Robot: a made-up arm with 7 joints.
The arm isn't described. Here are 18 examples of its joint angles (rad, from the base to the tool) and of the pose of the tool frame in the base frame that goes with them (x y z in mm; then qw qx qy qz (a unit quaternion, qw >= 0)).
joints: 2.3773 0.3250 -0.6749 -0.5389 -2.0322 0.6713 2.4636
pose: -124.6 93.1 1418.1 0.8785 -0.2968 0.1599 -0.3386
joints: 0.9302 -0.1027 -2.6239 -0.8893 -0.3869 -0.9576 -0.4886
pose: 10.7 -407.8 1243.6 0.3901 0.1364 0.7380 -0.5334
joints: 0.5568 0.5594 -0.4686 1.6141 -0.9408 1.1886 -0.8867
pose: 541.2 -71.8 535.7 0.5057 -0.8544 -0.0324 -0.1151
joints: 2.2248 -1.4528 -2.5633 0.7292 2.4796 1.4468 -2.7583
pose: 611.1 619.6 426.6 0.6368 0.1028 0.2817 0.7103
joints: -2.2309 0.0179 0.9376 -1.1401 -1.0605 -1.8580 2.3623
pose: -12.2 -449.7 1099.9 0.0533 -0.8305 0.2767 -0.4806
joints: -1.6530 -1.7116 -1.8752 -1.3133 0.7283 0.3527 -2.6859
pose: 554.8 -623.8 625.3 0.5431 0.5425 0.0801 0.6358
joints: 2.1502 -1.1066 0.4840 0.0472 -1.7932 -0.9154 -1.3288
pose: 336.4 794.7 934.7 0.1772 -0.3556 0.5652 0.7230
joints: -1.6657 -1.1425 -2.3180 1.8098 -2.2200 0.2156 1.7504
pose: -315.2 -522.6 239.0 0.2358 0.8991 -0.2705 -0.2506
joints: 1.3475 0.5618 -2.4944 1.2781 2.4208 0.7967 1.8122
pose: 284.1 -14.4 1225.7 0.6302 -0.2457 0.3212 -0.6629
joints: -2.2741 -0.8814 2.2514 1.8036 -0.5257 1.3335 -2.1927
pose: 473.4 -28.0 406.1 0.4172 -0.7186 0.3510 0.4317
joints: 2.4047 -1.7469 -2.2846 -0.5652 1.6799 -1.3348 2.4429
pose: 431.7 830.6 441.9 0.3221 -0.4951 -0.7907 -0.1610
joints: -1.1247 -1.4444 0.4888 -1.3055 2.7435 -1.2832 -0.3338
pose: -544.6 -563.6 171.1 0.7309 0.5579 -0.2491 -0.3039
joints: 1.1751 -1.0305 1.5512 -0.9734 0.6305 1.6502 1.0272
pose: -43.1 767.6 793.1 0.3725 0.2594 -0.7215 -0.5229
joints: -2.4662 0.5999 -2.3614 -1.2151 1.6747 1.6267 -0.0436
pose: -379.3 602.0 731.2 0.4944 0.0469 -0.8601 0.1163
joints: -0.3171 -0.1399 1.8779 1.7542 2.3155 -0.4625 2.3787
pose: -48.9 -619.0 794.0 0.2074 0.6475 -0.5517 0.4831
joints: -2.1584 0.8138 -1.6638 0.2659 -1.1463 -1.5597 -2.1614
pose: -510.4 538.4 1019.0 0.2727 -0.6733 0.5907 0.3513
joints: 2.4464 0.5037 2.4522 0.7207 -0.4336 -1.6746 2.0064
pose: -268.6 -36.2 1346.2 0.6142 0.4901 -0.3285 0.5240
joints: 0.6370 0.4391 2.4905 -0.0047 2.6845 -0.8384 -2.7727
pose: 259.9 -340.5 1379.5 0.6383 0.3502 0.0578 -0.6831
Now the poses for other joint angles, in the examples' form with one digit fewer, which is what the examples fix.
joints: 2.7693 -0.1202 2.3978 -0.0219 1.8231 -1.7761 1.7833
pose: -15 106 1394 0.601 -0.211 -0.726 -0.261
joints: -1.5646 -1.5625 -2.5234 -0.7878 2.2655 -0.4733 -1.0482
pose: 272 -876 777 0.564 0.178 0.627 -0.507
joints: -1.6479 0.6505 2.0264 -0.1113 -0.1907 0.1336 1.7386
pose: -61 594 1292 0.929 -0.319 -0.069 -0.172
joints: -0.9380 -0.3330 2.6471 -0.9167 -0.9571 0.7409 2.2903
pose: -65 85 1383 0.646 -0.180 0.129 -0.731
